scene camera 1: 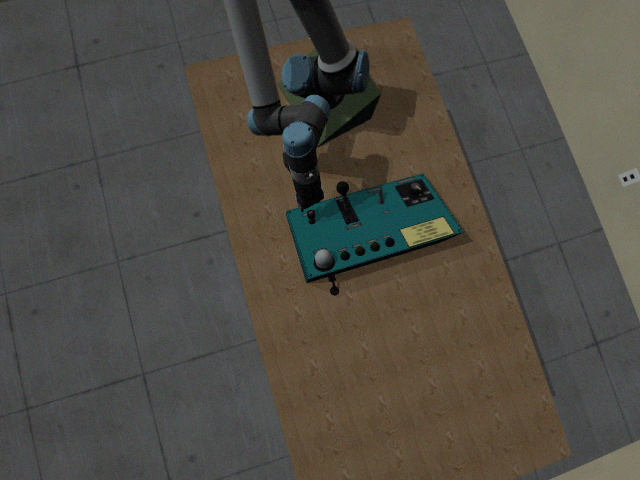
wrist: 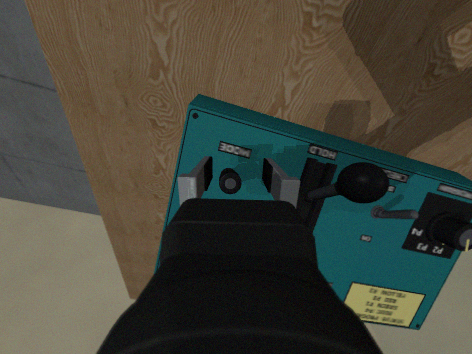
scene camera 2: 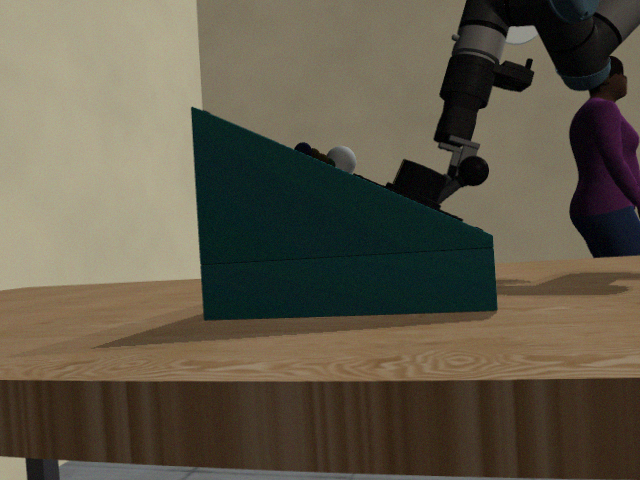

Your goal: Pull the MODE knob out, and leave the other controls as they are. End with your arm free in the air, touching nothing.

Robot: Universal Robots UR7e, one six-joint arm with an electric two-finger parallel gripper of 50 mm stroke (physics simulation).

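Frame: origin at the arm's base, x left, y ahead, z down, level; millimetres.
Where they show: gripper, fingertip midpoint: (scene camera 1: 308,205) (wrist: 237,167).
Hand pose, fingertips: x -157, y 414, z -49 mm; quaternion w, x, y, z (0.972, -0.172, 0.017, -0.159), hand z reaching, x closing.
Observation:
Each offset is from my fingertips to the top centre of the thing. "*": to the spot under its first point.
The MODE knob {dz -1, dx +0, dy +24 mm} (scene camera 1: 311,213) (wrist: 230,181) is a small black round knob with a grey centre, by its MODE label near a corner of the sloped teal panel (scene camera 1: 320,235) (scene camera 2: 336,232) (wrist: 340,255). My gripper (scene camera 1: 303,206) (scene camera 2: 453,167) (wrist: 237,167) is open and empty. In the wrist view the knob shows in the gap between the two fingers, nearer the left finger, with a space on each side. I cannot tell how deep the fingertips reach beside it. In the scene camera 2 view the knob does not show.
The HOLD lever with its black ball {dz -27, dx +117, dy -32 mm} (scene camera 1: 342,188) (scene camera 2: 473,171) (wrist: 362,182) stands close beside the right finger. Farther along are the toggle {dz +6, dx +240, dy +10 mm} (scene camera 1: 381,195) (wrist: 395,214) and rotary knob {dz +7, dx +360, dy +4 mm} (scene camera 1: 416,188) (wrist: 465,236). A white dome {* dz -81, dx +1, dy +187 mm} (scene camera 1: 324,259) (scene camera 2: 342,159) and small round buttons {* dz -52, dx +111, dy +183 mm} (scene camera 1: 359,251) line the high side.

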